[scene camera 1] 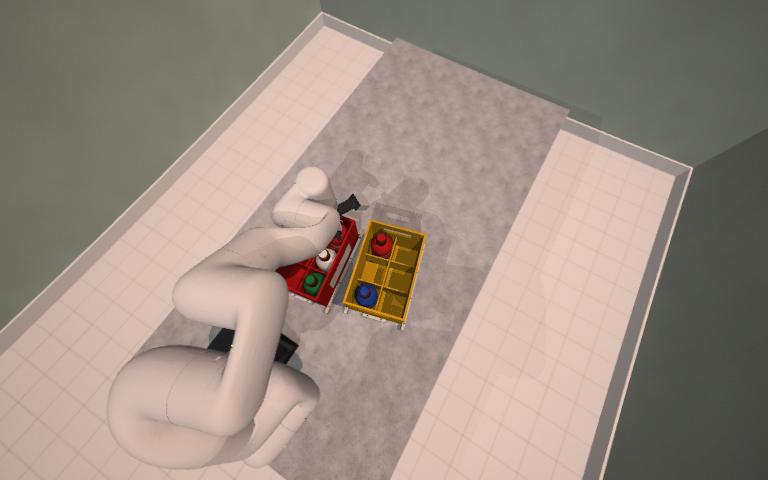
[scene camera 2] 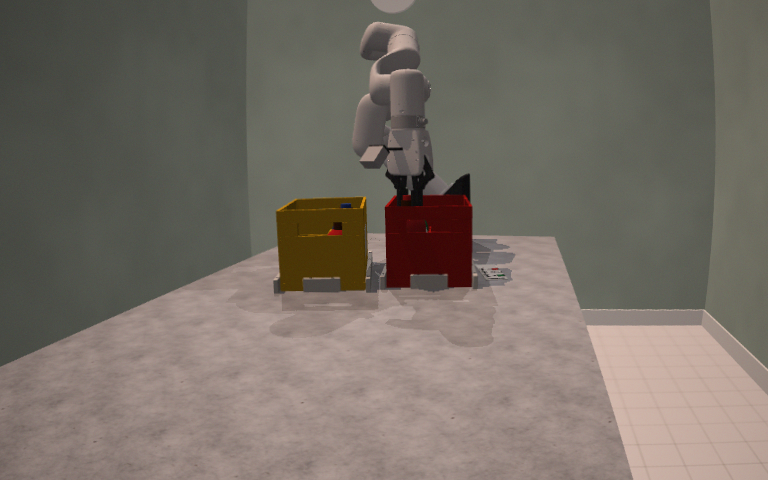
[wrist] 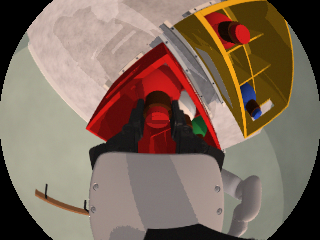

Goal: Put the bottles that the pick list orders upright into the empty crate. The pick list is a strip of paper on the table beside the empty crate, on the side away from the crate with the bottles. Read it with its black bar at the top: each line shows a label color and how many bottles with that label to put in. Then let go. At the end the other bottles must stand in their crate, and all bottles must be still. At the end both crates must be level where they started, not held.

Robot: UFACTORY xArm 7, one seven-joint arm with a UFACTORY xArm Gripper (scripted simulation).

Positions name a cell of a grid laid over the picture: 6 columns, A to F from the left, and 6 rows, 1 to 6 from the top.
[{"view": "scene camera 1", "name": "yellow crate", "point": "D4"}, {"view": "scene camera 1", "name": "red crate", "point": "C4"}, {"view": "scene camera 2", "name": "yellow crate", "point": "C4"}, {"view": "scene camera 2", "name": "red crate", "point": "D4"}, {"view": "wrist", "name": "my gripper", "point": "C3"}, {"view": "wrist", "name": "red crate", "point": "C3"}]
